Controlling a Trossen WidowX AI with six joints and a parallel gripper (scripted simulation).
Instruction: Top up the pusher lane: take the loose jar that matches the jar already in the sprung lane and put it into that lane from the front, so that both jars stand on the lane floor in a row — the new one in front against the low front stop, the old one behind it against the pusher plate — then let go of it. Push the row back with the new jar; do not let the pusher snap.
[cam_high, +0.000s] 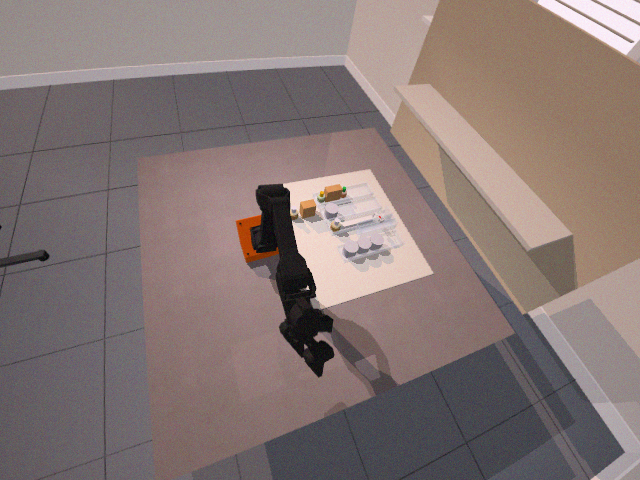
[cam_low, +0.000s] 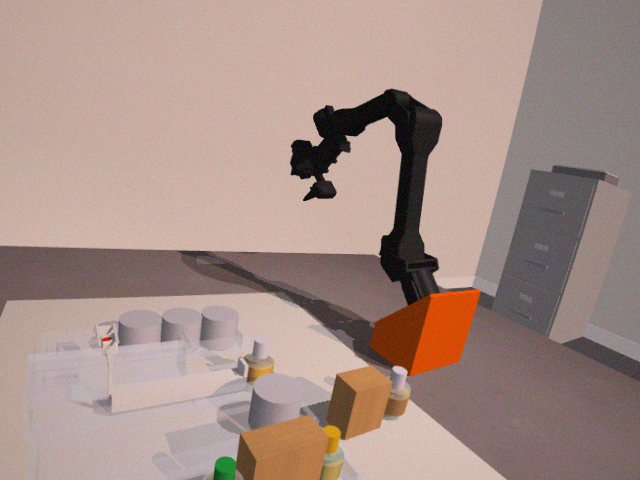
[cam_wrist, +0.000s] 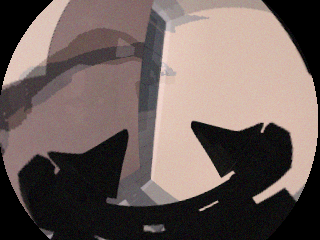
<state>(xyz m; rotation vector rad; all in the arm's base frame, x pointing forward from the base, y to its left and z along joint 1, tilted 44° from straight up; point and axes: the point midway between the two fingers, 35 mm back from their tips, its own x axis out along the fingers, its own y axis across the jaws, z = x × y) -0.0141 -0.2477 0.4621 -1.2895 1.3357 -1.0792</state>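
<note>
The brown box lies 63 cm to the left of my gripper tip, 26 cm ahead of it and 20 cm below it. Also, from my gripper tip: clear sprung lane: 49 cm ahead, 48 cm to the left, 21 cm below.
</note>
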